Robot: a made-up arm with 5 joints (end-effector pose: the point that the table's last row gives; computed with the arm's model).
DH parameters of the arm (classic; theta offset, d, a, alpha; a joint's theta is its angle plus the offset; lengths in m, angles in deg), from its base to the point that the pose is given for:
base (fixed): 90 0.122 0 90
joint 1: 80.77 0 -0.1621 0
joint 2: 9.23 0.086 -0.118 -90
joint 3: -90 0.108 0.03 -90
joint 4: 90 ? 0.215 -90
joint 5: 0 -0.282 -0.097 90
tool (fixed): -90 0.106 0 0
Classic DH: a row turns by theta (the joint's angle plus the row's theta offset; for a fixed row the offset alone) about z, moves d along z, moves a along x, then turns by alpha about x.
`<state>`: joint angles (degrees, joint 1 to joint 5).
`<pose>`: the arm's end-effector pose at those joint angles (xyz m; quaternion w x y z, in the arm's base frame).
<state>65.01 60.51 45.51 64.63 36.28</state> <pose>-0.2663 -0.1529 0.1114 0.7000 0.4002 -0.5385 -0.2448</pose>
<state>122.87 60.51 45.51 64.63 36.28</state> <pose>-0.2663 -0.0724 -0.0131 0.4190 0.6889 -0.3528 -0.4747</pose>
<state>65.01 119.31 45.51 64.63 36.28</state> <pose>-0.2663 -0.0835 -0.1729 0.4133 0.6923 -0.3489 -0.4776</pose>
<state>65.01 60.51 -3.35 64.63 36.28</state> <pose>0.0838 -0.2840 0.0179 0.5903 0.6045 -0.5237 0.1089</pose>
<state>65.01 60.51 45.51 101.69 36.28</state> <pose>-0.4016 0.0199 0.1063 0.6251 0.1955 -0.7447 -0.1281</pose>
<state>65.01 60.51 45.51 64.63 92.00</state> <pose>-0.3099 -0.0902 0.2219 0.8059 0.0267 -0.3616 -0.4681</pose>
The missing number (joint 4, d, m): 0.322
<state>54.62 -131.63 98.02 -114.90 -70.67</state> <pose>-0.1751 -0.1384 0.3588 0.3876 0.6158 -0.6441 0.2362</pose>
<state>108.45 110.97 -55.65 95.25 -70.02</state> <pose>0.2626 0.0938 -0.0318 0.6857 -0.0628 0.5472 -0.4758</pose>
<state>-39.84 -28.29 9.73 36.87 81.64</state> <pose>0.0839 0.2897 -0.1483 0.2206 -0.9196 -0.1170 0.3034</pose>
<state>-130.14 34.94 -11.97 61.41 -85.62</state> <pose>0.2082 -0.0284 0.0488 0.8566 -0.0184 0.5072 -0.0933</pose>
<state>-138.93 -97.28 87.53 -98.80 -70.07</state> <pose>-0.1778 0.1684 -0.0508 0.5781 -0.4032 0.1538 0.6926</pose>
